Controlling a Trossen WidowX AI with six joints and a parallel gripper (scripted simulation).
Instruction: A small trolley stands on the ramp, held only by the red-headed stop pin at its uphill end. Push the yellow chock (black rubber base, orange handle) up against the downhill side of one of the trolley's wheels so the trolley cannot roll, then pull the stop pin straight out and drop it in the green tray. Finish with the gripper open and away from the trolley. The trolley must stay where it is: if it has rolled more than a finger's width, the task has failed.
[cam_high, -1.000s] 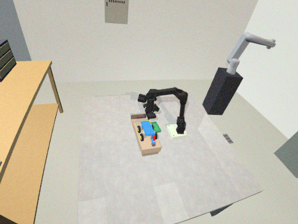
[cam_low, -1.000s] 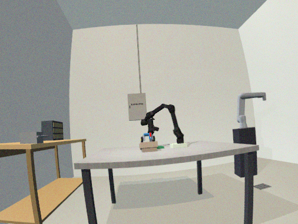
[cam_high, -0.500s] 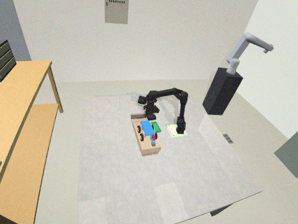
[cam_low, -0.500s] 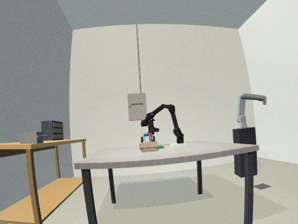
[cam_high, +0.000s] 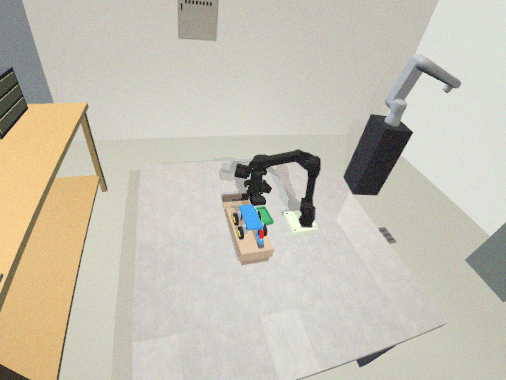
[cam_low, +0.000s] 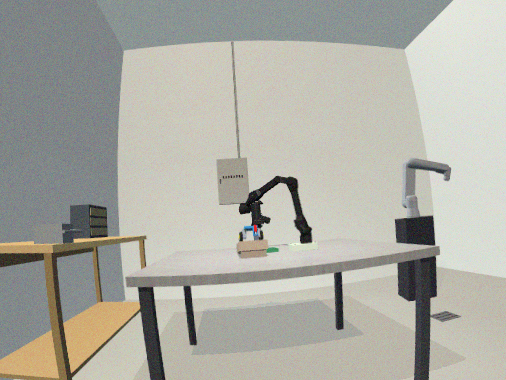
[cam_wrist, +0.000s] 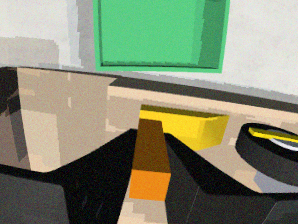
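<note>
My gripper tip is 10 mm past the red-headed stop pin, 250 mm to the right of it and 40 mm below it. From my gripper tip the other things lie so: blue trolley: 30 mm ahead, 140 mm to the left, 20 mm above; then yellow chock: 20 mm to the left, 10 mm below; then green tray: 70 mm behind, 100 mm below.
</note>
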